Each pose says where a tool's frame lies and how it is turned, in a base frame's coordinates. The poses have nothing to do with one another.
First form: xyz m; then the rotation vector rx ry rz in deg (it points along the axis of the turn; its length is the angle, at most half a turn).
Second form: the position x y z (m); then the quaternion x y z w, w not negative. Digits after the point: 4 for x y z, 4 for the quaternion.
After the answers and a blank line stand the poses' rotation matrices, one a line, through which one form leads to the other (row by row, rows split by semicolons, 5 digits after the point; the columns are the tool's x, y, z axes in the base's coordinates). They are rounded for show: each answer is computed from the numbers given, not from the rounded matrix.
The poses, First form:
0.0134 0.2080 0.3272 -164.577 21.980 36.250
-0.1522 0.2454 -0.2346 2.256 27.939 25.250
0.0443 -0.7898 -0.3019 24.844 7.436 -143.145
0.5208 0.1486 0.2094 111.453 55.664 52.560
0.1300 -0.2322 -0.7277 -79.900 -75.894 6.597
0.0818 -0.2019 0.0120 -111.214 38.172 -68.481
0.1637 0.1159 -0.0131 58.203 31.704 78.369
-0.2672 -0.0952 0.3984 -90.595 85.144 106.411
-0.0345 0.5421 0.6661 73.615 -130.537 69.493
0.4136 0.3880 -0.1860 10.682 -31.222 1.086
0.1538 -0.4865 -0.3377 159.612 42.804 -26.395
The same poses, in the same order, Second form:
0.0134 0.2080 0.3272 -0.9647 0.1288 0.2125 0.0876
-0.1522 0.2454 -0.2346 0.0193 0.2394 0.2164 0.9463
0.0443 -0.7898 -0.3019 0.1631 0.0488 -0.9397 0.2967
0.5208 0.1486 0.2094 0.7621 0.3806 0.3594 0.3810
0.1300 -0.2322 -0.7277 -0.5943 -0.5645 0.0491 0.5707
0.0818 -0.2019 0.0120 -0.7580 0.2602 -0.4667 0.3740
0.1637 0.1159 -0.0131 0.4427 0.2411 0.5961 0.6250
-0.2672 -0.0952 0.3984 -0.5480 0.5150 0.6436 0.1422
-0.0345 0.5421 0.6661 0.4419 -0.7836 0.4172 0.1289
0.4136 0.3880 -0.1860 0.0919 -0.2687 0.0093 0.9588
0.1538 -0.4865 -0.3377 0.9480 0.2542 -0.1568 0.1102

0.87651 -0.28579 -0.38737; -0.21134 -0.95146 0.22375; -0.43251 -0.11425 -0.89436
0.79170 -0.40028 0.46152; 0.41879 0.90560 0.06703; -0.44478 0.14021 0.88460
-0.77069 0.57361 -0.27752; -0.54176 -0.81911 -0.18853; -0.33546 0.00506 0.94204
0.45190 0.30633 0.83782; 0.85400 -0.41998 -0.30707; 0.25781 0.85427 -0.45140
0.35786 0.61495 -0.70269; 0.72697 0.28880 0.62298; 0.58604 -0.73377 -0.34370
0.42892 -0.04526 0.90221; -0.74357 -0.58482 0.32417; 0.51296 -0.80990 -0.28450
0.17315 -0.53157 0.82913; 0.95854 -0.10249 -0.26588; 0.22631 0.84079 0.49178
-0.35899 -0.74750 -0.55890; -0.38133 -0.42909 0.81882; -0.85189 0.50708 -0.13100
-0.57620 -0.80011 0.16675; -0.58508 0.26135 -0.76771; 0.57068 -0.53992 -0.61872
0.85542 -0.06733 -0.51355; -0.03148 0.98292 -0.18131; 0.51698 0.17126 0.83869
0.82159 0.51654 -0.24119; 0.44744 -0.84645 -0.28864; -0.35325 0.12922 -0.92656

